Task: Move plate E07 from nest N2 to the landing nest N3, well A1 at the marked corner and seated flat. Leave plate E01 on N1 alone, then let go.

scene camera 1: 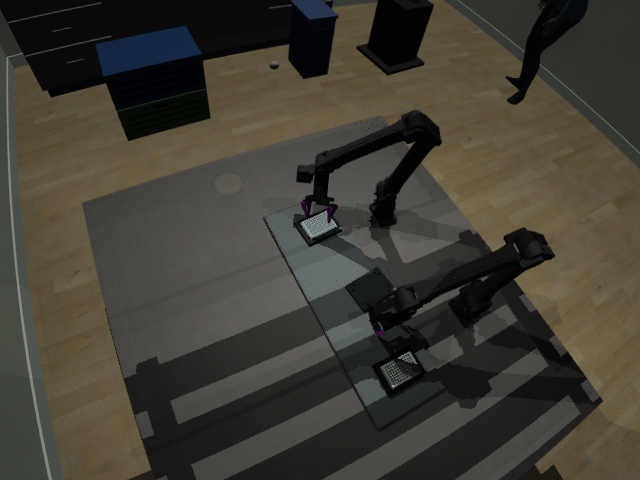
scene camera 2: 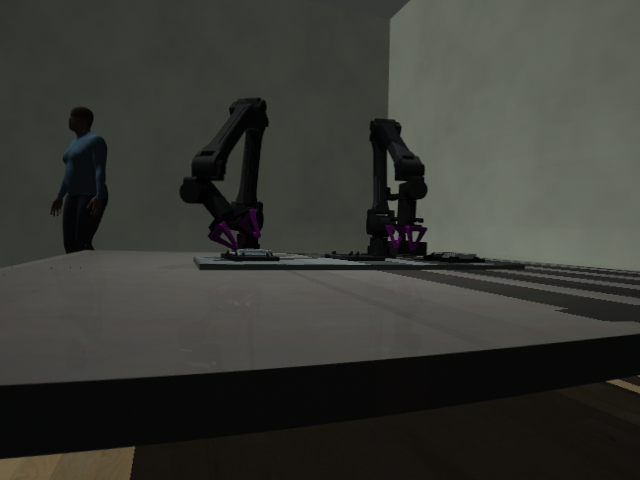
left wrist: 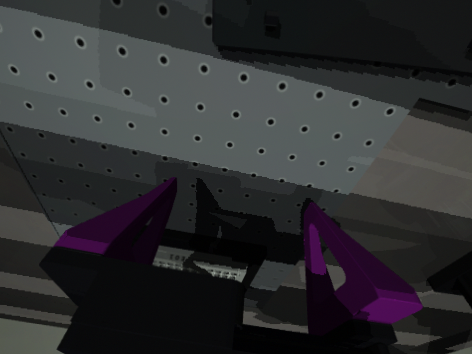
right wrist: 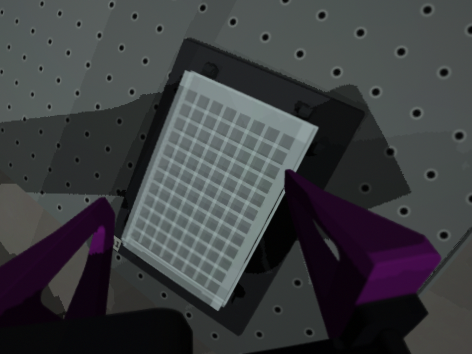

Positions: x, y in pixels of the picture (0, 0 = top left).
Scene:
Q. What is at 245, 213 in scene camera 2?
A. My right gripper.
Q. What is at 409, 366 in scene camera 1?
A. A grey well plate.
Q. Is my left gripper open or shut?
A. Open.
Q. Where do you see a grey well plate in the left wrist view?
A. At 191, 261

